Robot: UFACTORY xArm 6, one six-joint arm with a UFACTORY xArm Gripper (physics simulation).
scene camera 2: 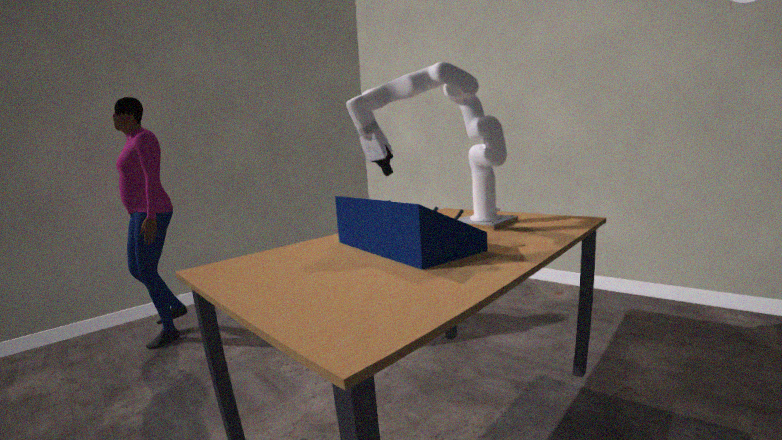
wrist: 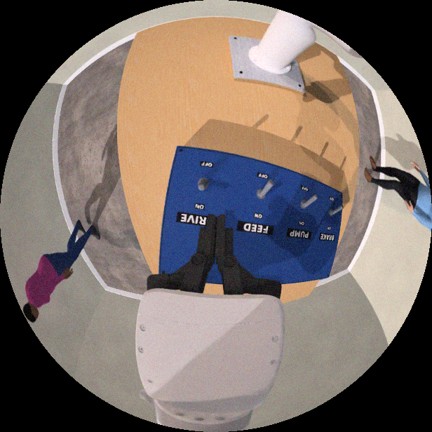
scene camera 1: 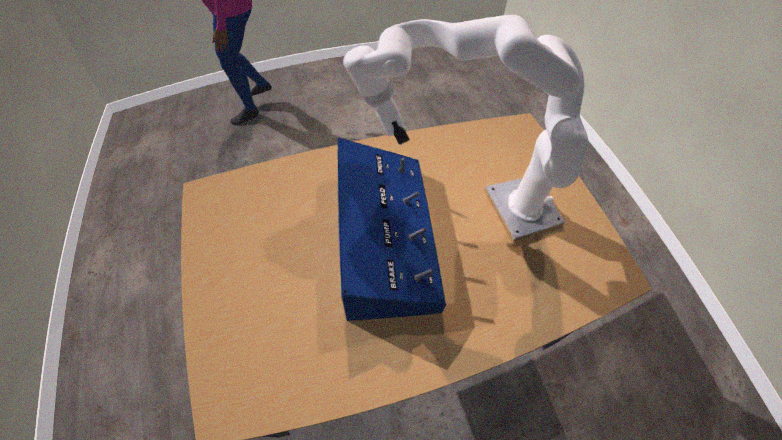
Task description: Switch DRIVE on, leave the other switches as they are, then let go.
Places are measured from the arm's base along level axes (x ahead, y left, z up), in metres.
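Where they show: gripper, fingertip midpoint: (scene camera 2: 389,174) (scene camera 1: 403,140); arm's base, link origin: (scene camera 2: 485,218) (scene camera 1: 525,205).
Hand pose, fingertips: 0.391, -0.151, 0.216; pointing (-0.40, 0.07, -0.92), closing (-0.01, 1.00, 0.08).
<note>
Each offset is from my fingertips to the centre of the thing, as dx, dy, dz. Level surfaces: height alone.
A blue sloped switch box @[+0.092, +0.143, -0.175] (scene camera 1: 363,262) (scene camera 2: 377,227) (wrist: 172,245) stands on the table. The DRIVE lever @[-0.012, -0.023, -0.120] (scene camera 1: 401,165) (wrist: 202,184) stands away from OFF, on its ON side, at a different angle from the other three. The FEED lever @[-0.005, +0.098, -0.126] (scene camera 1: 412,198) (wrist: 266,189), PUMP lever @[+0.015, +0.216, -0.126] (scene camera 1: 418,235) (wrist: 309,201) and BRAKE lever @[+0.034, +0.335, -0.126] (scene camera 1: 424,275) (wrist: 336,210) all lean toward OFF. My gripper (scene camera 1: 403,140) (scene camera 2: 387,171) (wrist: 216,222) is shut and empty, raised above the box's DRIVE end and clear of the levers. Its fingers cover part of the DRIVE label in the wrist view.
The arm's base plate (scene camera 1: 519,227) (scene camera 2: 505,221) (wrist: 242,60) is fixed to the wooden table @[dz -0.238] (scene camera 1: 246,355) (scene camera 2: 306,306) (wrist: 165,85), on the box's lever side. A person in pink (scene camera 1: 235,49) (scene camera 2: 143,175) (wrist: 49,280) is beyond the table. A person in light blue (wrist: 424,200) is on another side.
</note>
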